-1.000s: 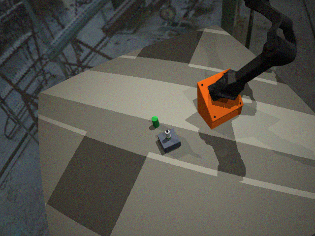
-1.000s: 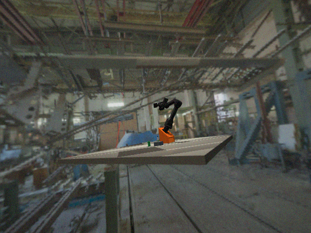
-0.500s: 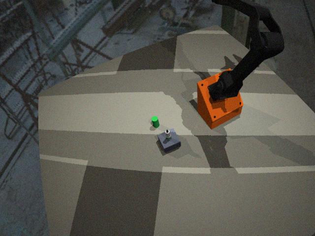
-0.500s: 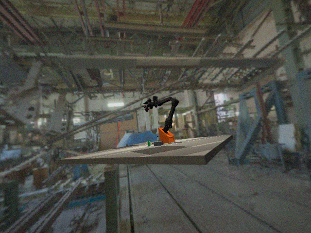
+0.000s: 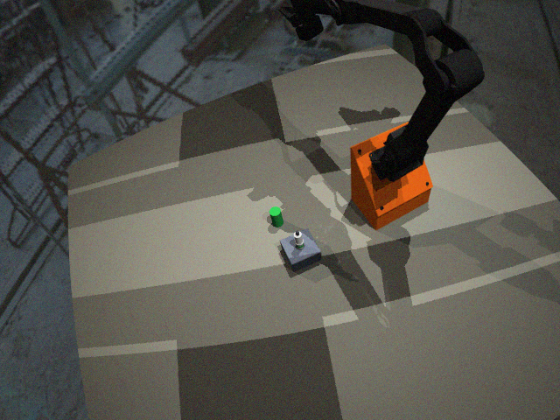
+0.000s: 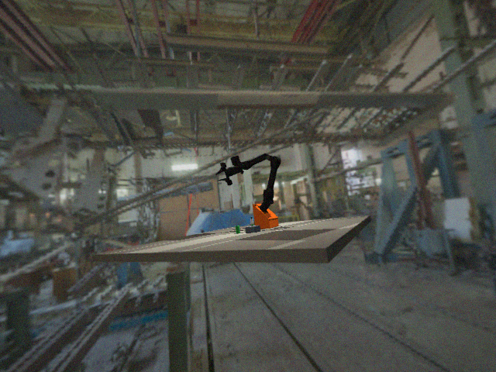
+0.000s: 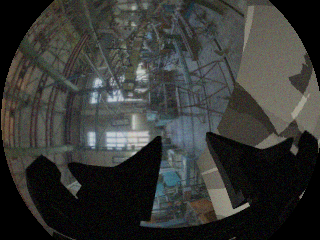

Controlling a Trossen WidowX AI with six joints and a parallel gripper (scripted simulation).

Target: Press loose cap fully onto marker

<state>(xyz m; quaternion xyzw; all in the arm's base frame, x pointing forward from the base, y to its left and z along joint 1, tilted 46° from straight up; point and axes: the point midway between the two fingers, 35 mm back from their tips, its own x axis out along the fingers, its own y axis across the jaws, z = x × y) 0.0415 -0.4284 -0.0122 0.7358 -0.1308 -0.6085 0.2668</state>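
My gripper tip is now 20 cm short of the marker cap, 26 cm to the right of it and 41 cm above it. Also, from my gripper tip: holder block 19 cm ahead, 36 cm to the left, 41 cm below.
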